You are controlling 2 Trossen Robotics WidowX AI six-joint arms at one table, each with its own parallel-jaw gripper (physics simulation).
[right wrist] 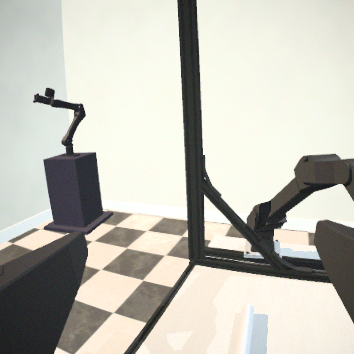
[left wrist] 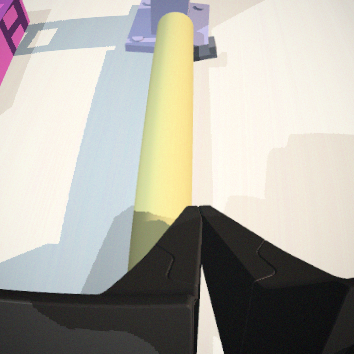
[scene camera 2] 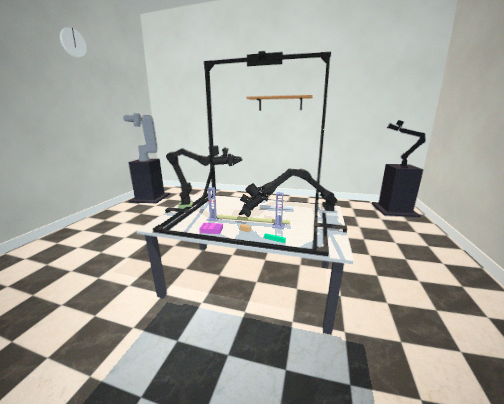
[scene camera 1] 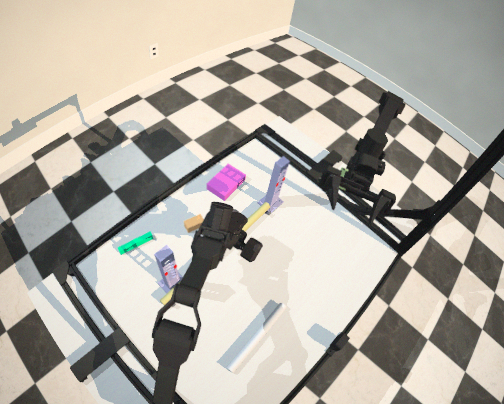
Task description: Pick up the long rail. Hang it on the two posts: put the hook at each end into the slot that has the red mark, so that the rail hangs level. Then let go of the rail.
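Note:
The long yellow rail lies low at the feet of the two lavender posts, out of their red-marked slots. One post stands at the rail's far end in scene camera 1; the other post stands near its lower end. The end hooks cannot be made out. My left gripper is shut and empty, its tips over the rail's right edge in the left wrist view; its fingers are hidden in scene camera 1. My right gripper is wide open and empty, away from the rail.
A magenta block, an orange block and a green bar lie beyond the rail in scene camera 1. A pale cylinder lies on the near side. A black frame edges the table.

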